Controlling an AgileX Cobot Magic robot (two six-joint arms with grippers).
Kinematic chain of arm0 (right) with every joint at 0, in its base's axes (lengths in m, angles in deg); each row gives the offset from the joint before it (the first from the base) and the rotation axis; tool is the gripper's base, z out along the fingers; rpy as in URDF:
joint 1: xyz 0 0 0.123 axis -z
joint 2: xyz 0 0 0 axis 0.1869 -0.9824 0
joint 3: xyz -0.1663 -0.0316 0.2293 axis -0.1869 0.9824 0
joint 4: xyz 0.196 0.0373 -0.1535 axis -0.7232 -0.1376 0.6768
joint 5: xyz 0 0 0 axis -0.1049 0.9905 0.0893
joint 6: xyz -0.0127 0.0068 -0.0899 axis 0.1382 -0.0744 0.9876
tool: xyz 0 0 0 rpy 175.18 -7.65 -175.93
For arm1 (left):
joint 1: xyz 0 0 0.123 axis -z
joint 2: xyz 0 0 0 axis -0.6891 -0.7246 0
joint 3: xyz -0.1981 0.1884 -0.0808 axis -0.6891 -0.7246 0
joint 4: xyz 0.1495 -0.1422 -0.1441 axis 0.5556 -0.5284 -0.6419
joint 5: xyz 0 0 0 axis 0.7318 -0.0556 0.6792
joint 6: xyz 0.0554 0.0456 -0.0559 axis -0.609 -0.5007 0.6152
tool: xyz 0 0 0 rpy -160.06 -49.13 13.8
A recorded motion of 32 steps. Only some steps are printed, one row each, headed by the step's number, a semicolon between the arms.
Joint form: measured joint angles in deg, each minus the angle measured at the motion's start. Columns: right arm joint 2, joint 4, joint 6, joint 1, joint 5, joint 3; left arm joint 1, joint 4, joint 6, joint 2, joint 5, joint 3.
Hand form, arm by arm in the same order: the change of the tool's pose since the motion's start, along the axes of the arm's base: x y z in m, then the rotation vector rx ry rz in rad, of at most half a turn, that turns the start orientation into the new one. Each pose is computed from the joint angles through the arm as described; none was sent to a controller.
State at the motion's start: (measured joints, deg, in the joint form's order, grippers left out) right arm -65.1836 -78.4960 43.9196 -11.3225 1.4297 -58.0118; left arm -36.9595 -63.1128 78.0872 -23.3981 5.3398 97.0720
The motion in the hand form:
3: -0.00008 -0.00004 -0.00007 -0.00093 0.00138 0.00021; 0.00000 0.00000 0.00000 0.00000 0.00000 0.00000
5: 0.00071 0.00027 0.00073 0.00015 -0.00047 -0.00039; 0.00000 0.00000 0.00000 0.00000 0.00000 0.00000
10: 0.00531 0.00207 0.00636 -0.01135 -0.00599 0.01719; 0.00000 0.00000 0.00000 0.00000 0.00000 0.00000
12: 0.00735 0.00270 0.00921 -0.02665 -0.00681 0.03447; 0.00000 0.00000 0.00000 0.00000 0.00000 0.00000
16: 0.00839 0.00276 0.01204 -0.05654 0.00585 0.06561; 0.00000 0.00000 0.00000 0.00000 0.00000 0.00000
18: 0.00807 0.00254 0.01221 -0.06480 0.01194 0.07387; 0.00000 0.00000 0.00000 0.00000 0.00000 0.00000
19: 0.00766 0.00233 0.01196 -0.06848 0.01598 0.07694; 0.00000 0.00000 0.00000 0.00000 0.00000 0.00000
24: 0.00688 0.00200 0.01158 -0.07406 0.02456 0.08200; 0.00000 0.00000 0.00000 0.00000 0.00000 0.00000
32: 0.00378 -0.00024 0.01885 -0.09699 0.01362 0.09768; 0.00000 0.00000 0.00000 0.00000 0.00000 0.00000
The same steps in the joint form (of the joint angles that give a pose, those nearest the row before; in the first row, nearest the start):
3: 0.00 0.08 -0.11 0.00 0.00 0.00; 0.00 0.00 0.00 0.00 0.00 0.00
5: 0.00 0.12 -0.24 0.00 0.00 -0.23; 0.00 0.00 0.00 0.00 0.00 0.00
10: 0.00 2.69 -2.64 0.00 0.33 -2.29; 0.00 0.00 0.00 0.00 0.00 0.00
12: 0.00 4.98 -4.44 0.00 0.62 -3.54; 0.00 0.00 0.00 0.00 0.00 0.00
16: 0.00 8.94 -7.70 0.00 1.47 -5.07; 0.00 0.00 0.00 0.00 0.00 0.00
18: 0.00 9.92 -8.51 0.00 1.75 -5.30; 0.00 0.00 0.00 0.00 0.00 0.00
19: 0.00 10.30 -8.84 0.00 1.87 -5.30; 0.00 0.00 0.00 0.00 0.00 0.00
24: 0.00 10.92 -9.46 0.00 2.12 -5.30; 0.00 0.00 0.00 0.00 0.00 0.00
32: 1.57 13.51 -11.20 0.00 2.25 -5.30; 0.00 0.00 0.00 0.00 0.00 0.00

